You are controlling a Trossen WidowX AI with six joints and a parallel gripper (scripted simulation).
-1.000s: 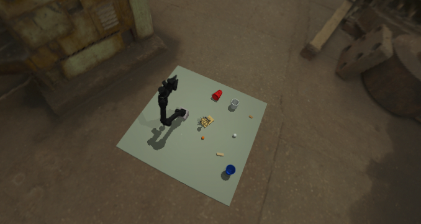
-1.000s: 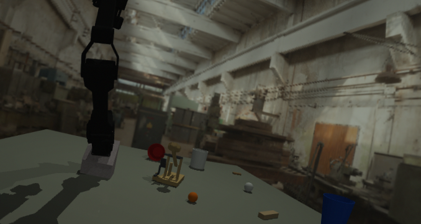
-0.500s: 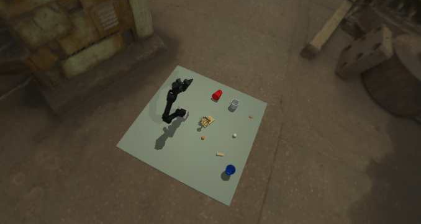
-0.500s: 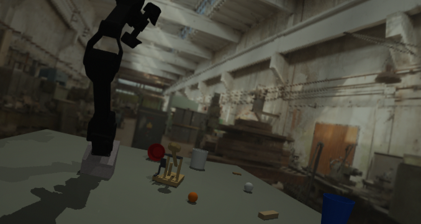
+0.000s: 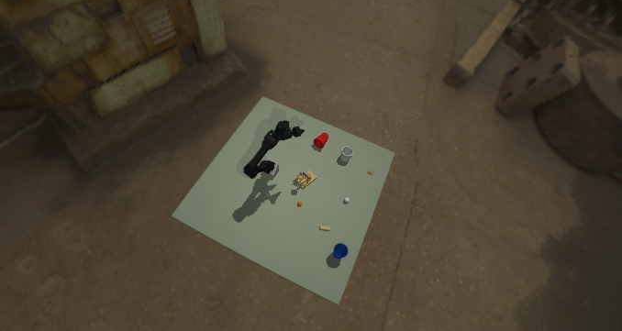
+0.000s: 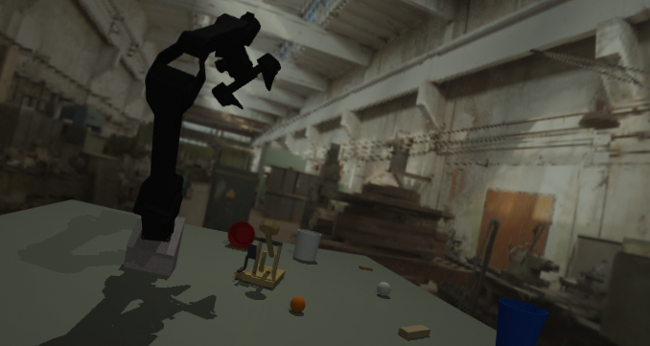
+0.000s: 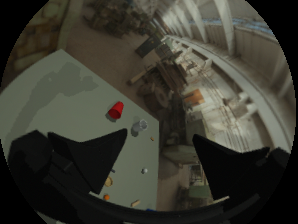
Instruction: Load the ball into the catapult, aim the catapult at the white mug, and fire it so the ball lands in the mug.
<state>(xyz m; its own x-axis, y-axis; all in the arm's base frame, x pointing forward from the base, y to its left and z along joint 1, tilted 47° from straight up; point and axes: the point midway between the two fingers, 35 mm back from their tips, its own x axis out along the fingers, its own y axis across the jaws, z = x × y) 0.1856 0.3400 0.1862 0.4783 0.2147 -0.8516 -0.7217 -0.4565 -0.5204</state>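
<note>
The catapult is 400 mm below my gripper tip, 100 mm to the right of it and 80 mm ahead of it. The rest, counted from my gripper tip: orange ball (450 mm below, 280 mm to the right, 150 mm ahead); white mug (440 mm below, 330 mm ahead, 250 mm to the left); white ball (460 mm ahead, 450 mm below, 110 mm to the right).
</note>
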